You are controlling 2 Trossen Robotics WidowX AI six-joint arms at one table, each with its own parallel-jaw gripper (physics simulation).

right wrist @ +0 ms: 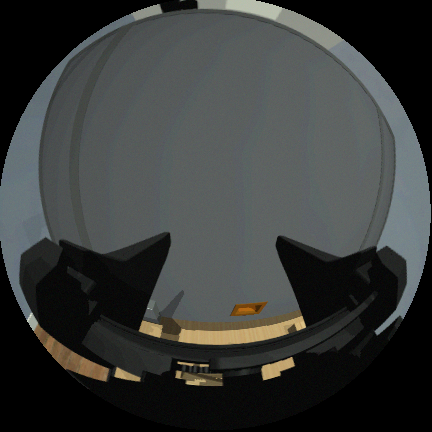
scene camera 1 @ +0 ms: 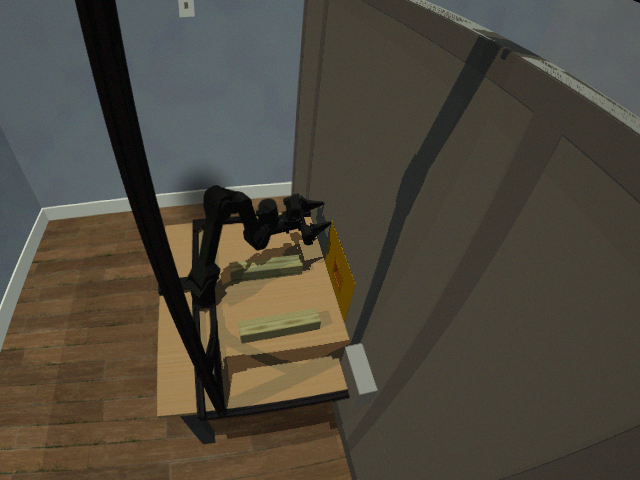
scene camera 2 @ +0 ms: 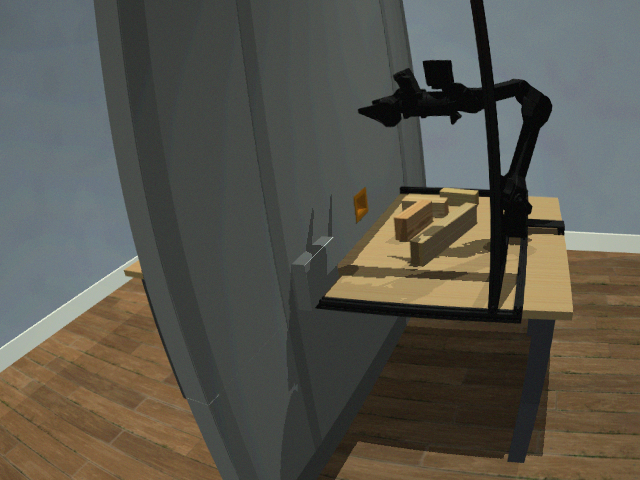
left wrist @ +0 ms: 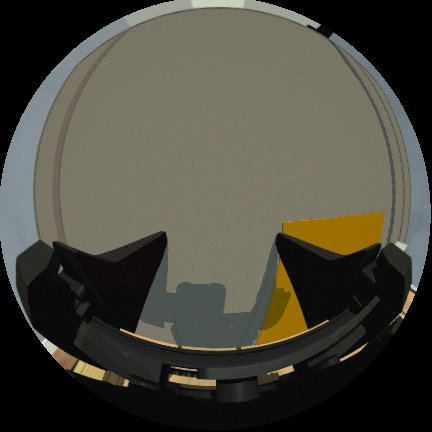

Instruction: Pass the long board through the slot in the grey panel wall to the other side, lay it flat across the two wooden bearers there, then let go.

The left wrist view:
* my left gripper: 222, 238
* grey panel wall: 222, 130, touched by my left gripper
